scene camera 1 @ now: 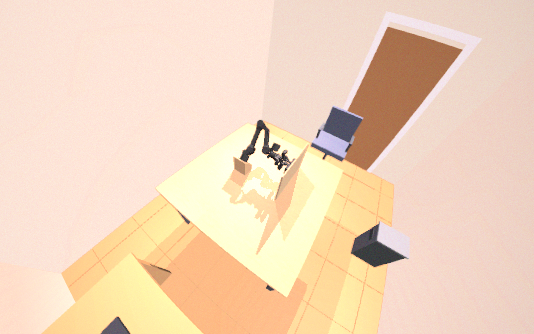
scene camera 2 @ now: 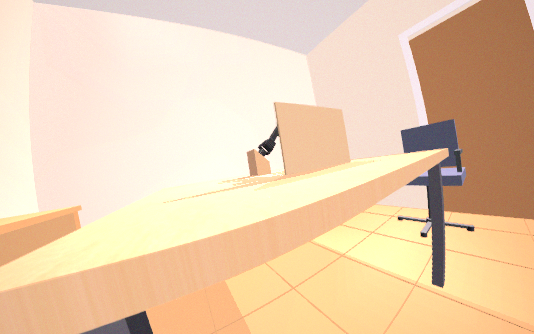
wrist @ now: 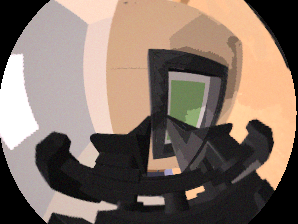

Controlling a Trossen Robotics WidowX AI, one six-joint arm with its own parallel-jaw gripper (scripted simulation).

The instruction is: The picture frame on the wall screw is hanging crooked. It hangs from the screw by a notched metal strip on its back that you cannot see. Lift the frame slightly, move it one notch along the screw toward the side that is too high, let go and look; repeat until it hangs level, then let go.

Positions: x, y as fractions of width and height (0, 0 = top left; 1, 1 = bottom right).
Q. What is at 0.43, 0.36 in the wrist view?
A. A tan wall panel.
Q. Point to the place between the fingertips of the gripper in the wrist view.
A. At 0.53, 0.52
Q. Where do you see a picture frame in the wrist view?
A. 0.64, 0.40
